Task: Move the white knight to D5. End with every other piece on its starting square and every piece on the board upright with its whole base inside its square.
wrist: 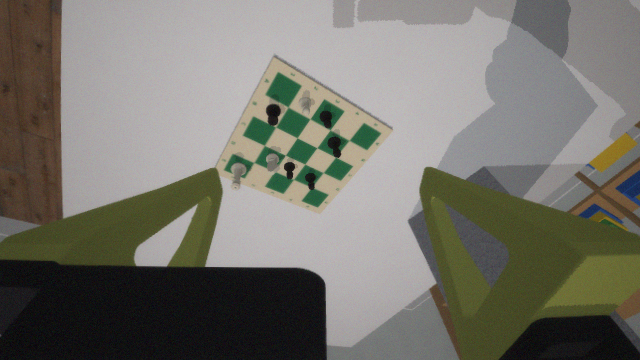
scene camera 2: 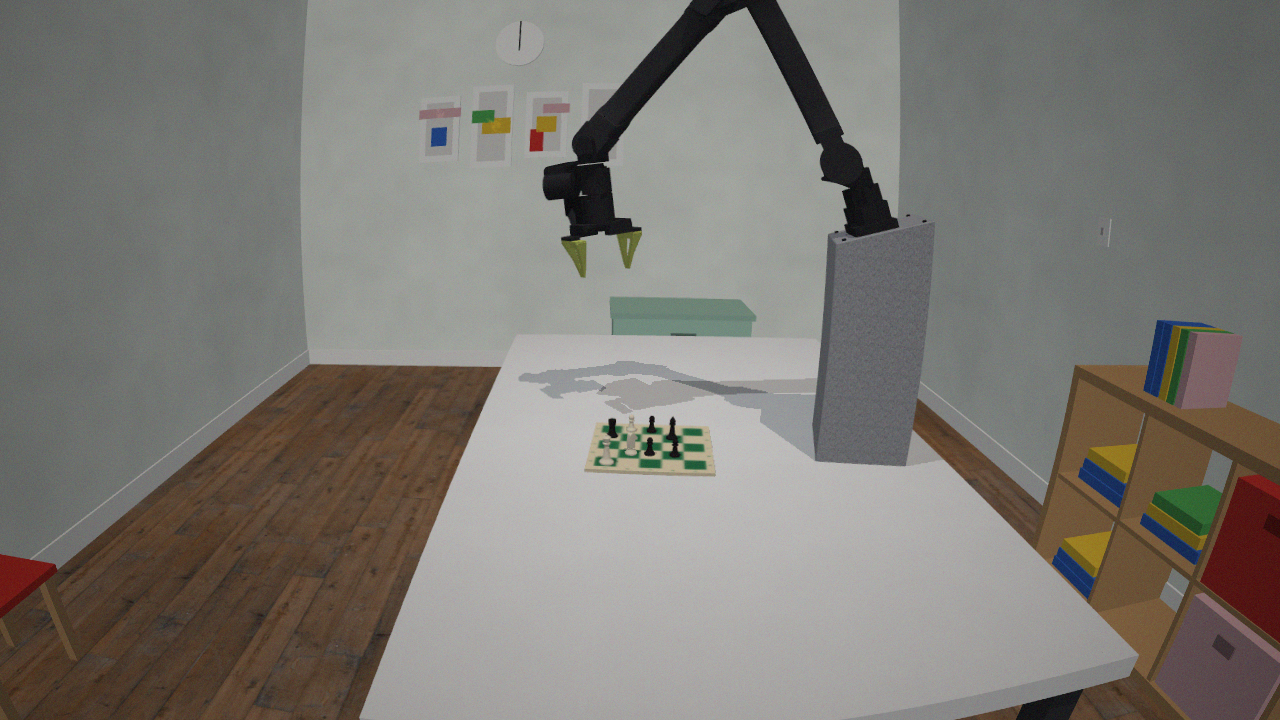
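The small board lies on the table. Three white pieces stand upright: one on A2, a bulkier one on D2, and a tall one on E1. They are too small to tell surely which is the knight. D5, a cream square, holds no piece. My gripper is open and empty, high above the table and behind the board in the scene view, fingers pointing down.
Black pieces stand on B1, A3, B4, D3 and D4. D3 and D4 adjoin D2. The grey pedestal carrying the arm stands right of the board on the white table.
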